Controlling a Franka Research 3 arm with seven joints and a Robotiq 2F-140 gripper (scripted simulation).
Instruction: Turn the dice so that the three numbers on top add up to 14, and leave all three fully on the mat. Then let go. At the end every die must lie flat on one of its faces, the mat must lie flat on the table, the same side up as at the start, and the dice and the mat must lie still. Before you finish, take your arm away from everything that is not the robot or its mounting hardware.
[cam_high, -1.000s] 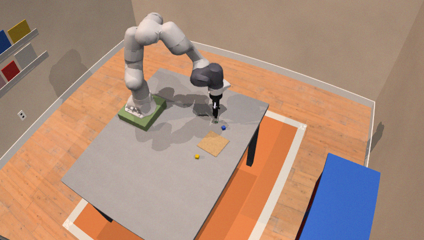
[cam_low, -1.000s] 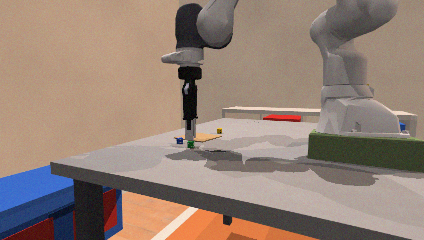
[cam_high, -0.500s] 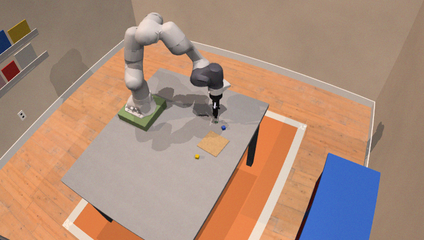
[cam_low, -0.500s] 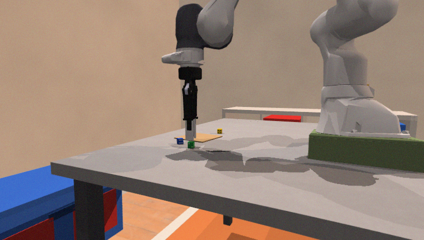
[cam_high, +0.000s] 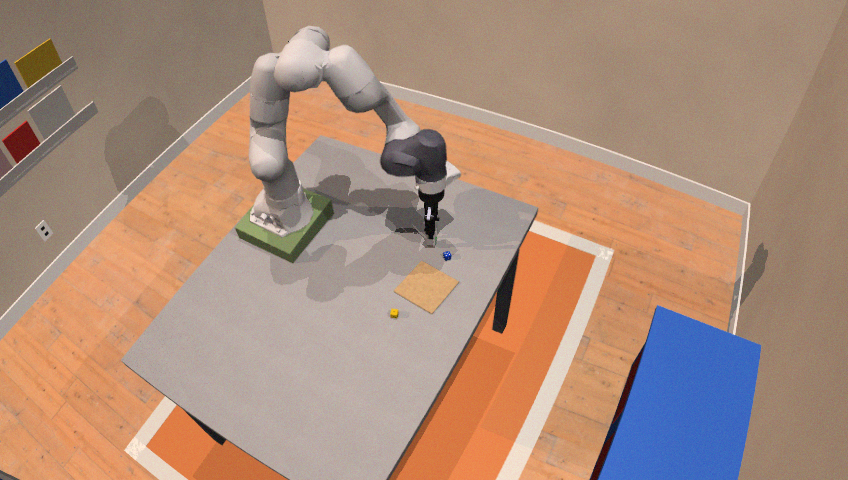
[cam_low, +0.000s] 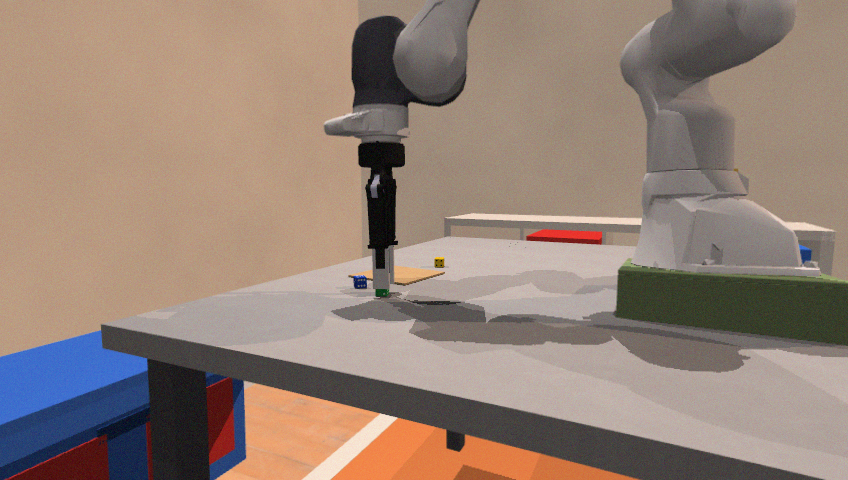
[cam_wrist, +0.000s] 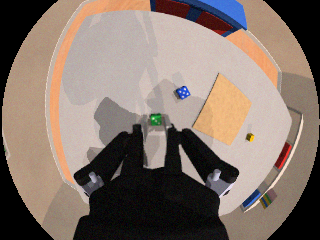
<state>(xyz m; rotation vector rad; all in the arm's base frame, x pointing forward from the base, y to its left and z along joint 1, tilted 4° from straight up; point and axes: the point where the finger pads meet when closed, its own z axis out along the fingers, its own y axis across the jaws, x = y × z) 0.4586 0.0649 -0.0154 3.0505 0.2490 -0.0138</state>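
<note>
The green die lies 40 mm below my hand. The rest, counted from my hand: tan mat 40 mm ahead, 170 mm to the right, 50 mm below; then yellow die 20 mm behind, 290 mm to the right, 40 mm below; then blue die 60 mm ahead, 40 mm to the right, 40 mm below.
</note>
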